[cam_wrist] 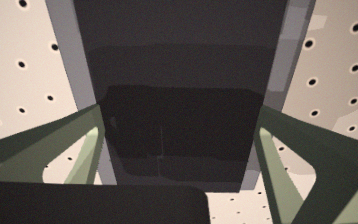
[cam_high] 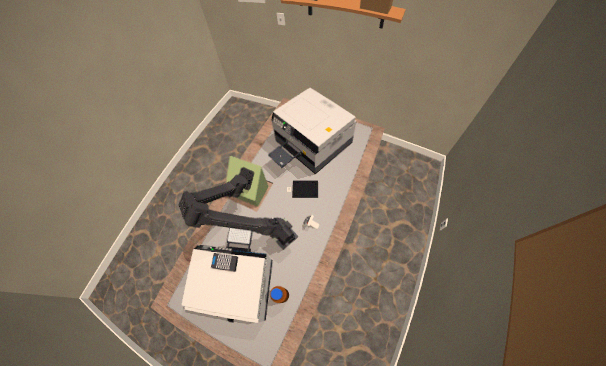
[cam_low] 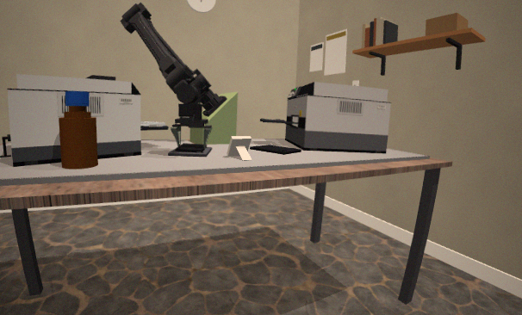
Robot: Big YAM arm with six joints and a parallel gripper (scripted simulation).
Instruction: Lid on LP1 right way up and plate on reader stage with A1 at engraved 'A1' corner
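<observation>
My hand is right at the dark lid. Also, from my hand: lidded white well plate (190 mm behind, 130 mm to the right, 60 mm above); then black pad (330 mm to the left, 20 mm below); then grey pad (20 mm below).
</observation>
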